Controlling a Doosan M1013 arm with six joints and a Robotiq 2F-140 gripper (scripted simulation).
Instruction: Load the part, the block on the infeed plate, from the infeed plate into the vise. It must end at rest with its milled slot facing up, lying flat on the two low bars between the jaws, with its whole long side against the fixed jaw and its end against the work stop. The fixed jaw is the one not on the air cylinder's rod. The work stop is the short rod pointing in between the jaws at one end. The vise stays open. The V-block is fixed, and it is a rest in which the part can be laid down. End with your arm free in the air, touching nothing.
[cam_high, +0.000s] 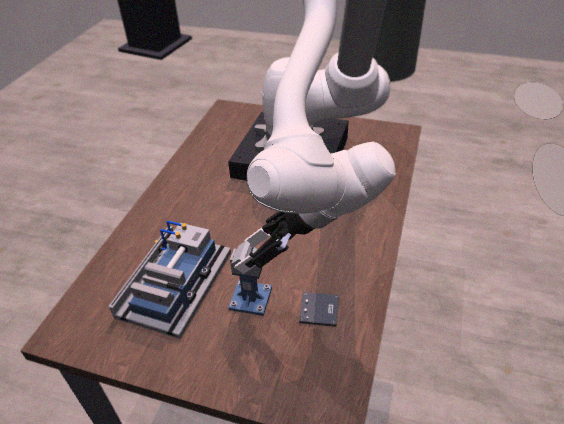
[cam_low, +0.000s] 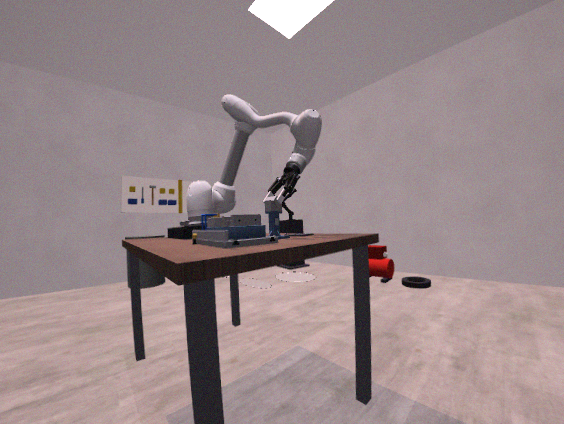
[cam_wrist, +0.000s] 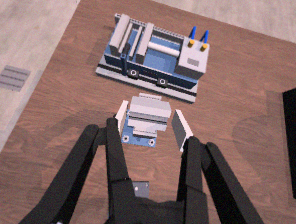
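The part lies 1 cm ahead of my hand, 1 cm to the right of it and 1 cm below it. Round my hand: air cylinder: 5 cm behind, 22 cm to the right, 10 cm below; then work stop: 11 cm ahead, 16 cm to the right, 8 cm below; then moving jaw: 8 cm ahead, 21 cm to the right, 10 cm below.
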